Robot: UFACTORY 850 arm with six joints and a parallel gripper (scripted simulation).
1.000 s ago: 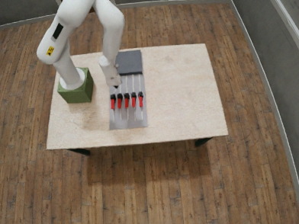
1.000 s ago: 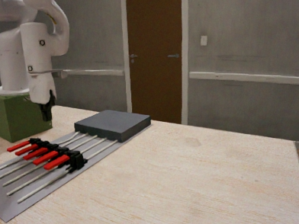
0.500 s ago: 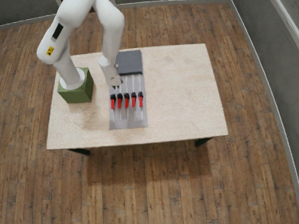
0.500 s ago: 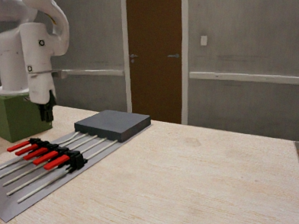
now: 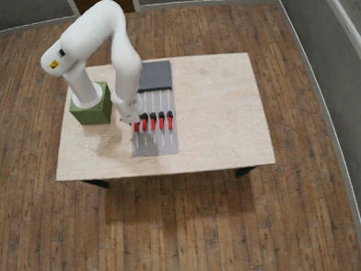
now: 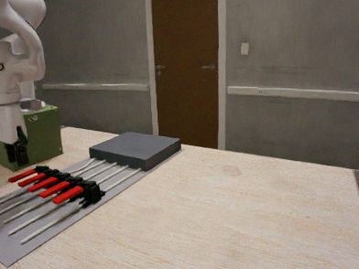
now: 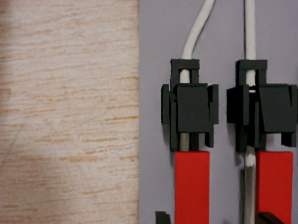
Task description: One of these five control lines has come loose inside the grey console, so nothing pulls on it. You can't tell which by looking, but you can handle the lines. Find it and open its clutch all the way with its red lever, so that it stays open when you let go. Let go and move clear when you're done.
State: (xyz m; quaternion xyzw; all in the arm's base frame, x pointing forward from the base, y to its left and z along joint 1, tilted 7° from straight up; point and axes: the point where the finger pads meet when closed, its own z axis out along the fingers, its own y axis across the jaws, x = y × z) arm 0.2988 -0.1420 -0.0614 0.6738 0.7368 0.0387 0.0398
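Right now my hand is 11 cm short of the grey base plate, 11 cm above it and 7 cm to the left of it.
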